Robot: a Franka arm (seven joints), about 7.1 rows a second.
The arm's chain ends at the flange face. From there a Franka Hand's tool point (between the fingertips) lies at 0.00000 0.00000 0.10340 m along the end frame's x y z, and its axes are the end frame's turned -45 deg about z.
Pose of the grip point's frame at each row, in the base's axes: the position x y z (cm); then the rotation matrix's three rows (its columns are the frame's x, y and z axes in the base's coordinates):
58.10 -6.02 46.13; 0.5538 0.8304 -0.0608; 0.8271 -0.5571 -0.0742; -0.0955 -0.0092 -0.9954
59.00 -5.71 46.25; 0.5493 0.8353 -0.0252; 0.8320 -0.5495 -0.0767; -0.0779 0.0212 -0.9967
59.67 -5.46 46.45; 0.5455 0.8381 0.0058; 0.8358 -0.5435 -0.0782; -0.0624 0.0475 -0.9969
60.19 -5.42 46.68; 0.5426 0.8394 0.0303; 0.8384 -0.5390 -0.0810; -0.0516 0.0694 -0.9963
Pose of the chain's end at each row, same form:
58.73 -5.25 56.42; 0.9788 0.1956 -0.0608; 0.1909 -0.9788 -0.0742; -0.0740 0.0610 -0.9954
59.26 -4.92 56.56; 0.9791 0.2022 -0.0252; 0.1998 -0.9769 -0.0767; -0.0401 0.0701 -0.9967
59.61 -4.65 56.76; 0.9784 0.2069 0.0058; 0.2067 -0.9753 -0.0782; -0.0105 0.0777 -0.9969
59.88 -4.58 56.98; 0.9772 0.2099 0.0303; 0.2117 -0.9740 -0.0810; 0.0126 0.0856 -0.9963

